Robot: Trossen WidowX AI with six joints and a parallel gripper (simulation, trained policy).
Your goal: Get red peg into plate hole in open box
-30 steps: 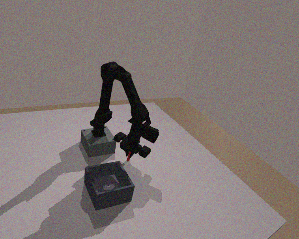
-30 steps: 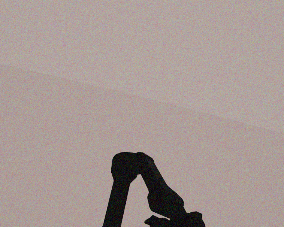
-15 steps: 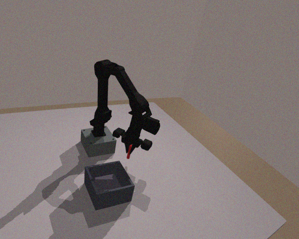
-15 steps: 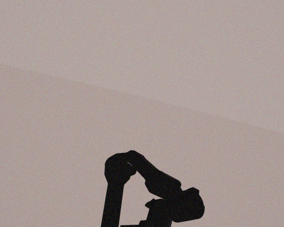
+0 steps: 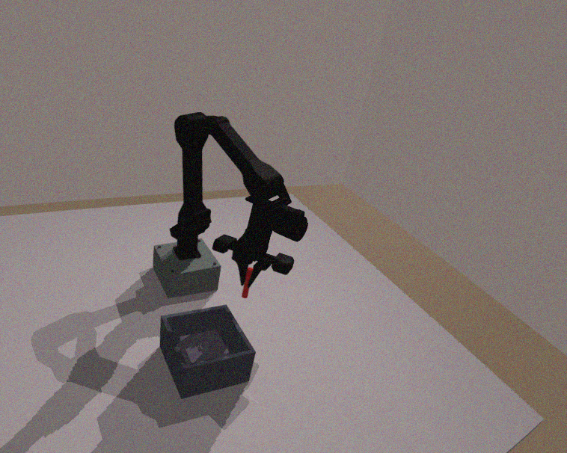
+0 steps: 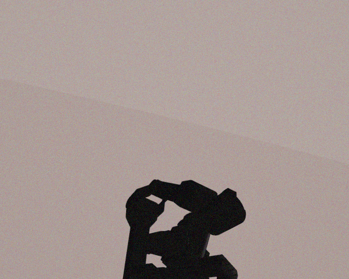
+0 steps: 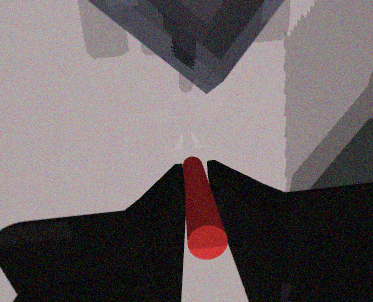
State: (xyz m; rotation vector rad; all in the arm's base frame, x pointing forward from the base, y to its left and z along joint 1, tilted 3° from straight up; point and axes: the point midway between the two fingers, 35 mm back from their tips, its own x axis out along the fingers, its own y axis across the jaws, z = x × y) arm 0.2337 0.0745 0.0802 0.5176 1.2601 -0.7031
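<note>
My gripper tip is 13 cm to the left of the pale plate, 9 cm short of it and 9 cm above it. Also, from my gripper tip: grey box: 13 cm to the right, 11 cm below, 9 cm ahead; red peg: 1 cm to the left, 1 cm behind.
</note>
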